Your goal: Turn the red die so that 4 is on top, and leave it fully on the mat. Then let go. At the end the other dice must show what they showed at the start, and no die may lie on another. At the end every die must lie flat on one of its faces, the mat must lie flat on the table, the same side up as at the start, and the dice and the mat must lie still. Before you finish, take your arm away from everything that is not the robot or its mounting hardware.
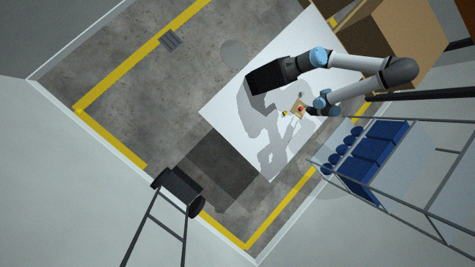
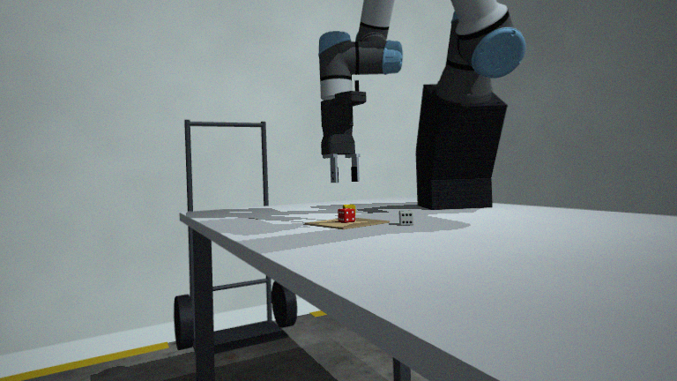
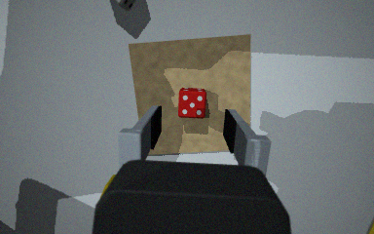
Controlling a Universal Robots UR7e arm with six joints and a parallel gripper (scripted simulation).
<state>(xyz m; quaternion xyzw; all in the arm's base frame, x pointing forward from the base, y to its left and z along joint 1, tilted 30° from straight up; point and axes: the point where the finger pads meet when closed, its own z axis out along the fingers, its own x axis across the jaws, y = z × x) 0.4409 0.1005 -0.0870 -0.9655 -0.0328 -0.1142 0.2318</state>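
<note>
Now: hand 90 mm above the red die. Round my hand: yellow die (140 mm to the right, 100 mm below, 80 mm behind); white die (110 mm to the left, 100 mm below, 90 mm behind); tan mat (110 mm below).
</note>
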